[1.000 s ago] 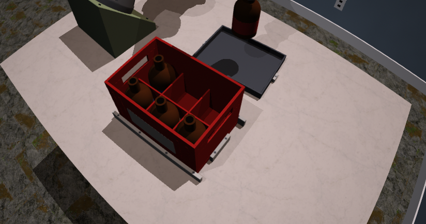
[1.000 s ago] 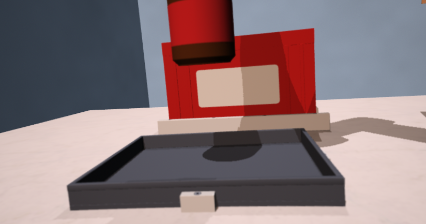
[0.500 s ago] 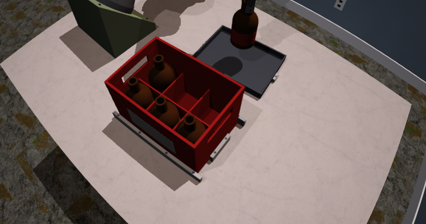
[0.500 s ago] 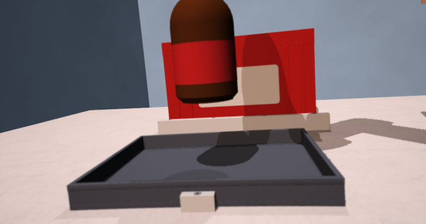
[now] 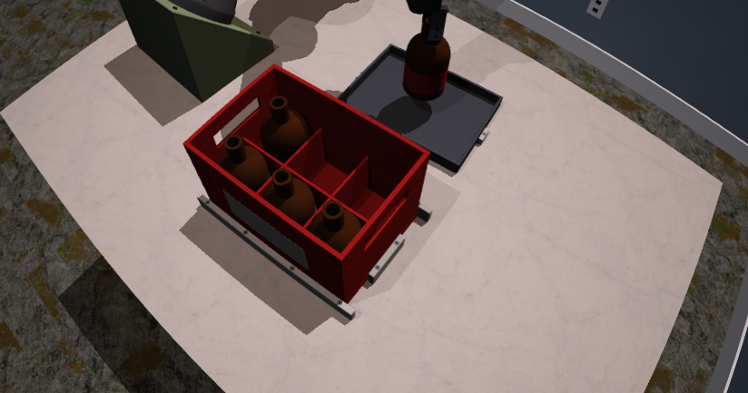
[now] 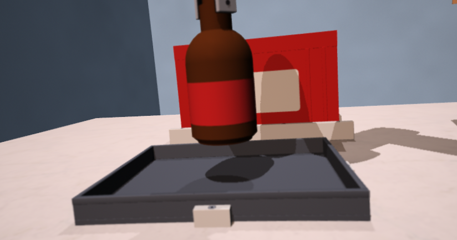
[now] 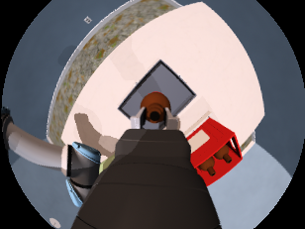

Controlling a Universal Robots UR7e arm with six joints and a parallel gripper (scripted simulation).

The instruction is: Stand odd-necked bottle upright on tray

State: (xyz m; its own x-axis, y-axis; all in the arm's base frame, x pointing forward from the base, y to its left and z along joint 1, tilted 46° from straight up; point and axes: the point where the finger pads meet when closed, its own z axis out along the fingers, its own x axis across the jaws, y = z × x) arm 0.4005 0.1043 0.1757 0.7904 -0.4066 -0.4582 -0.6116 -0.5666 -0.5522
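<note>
Right now my hand is 7 cm above the bottle. The rest, counted from my hand: dark grey tray: 19 cm below; red crate: 2 cm ahead, 29 cm to the right, 12 cm below.
</note>
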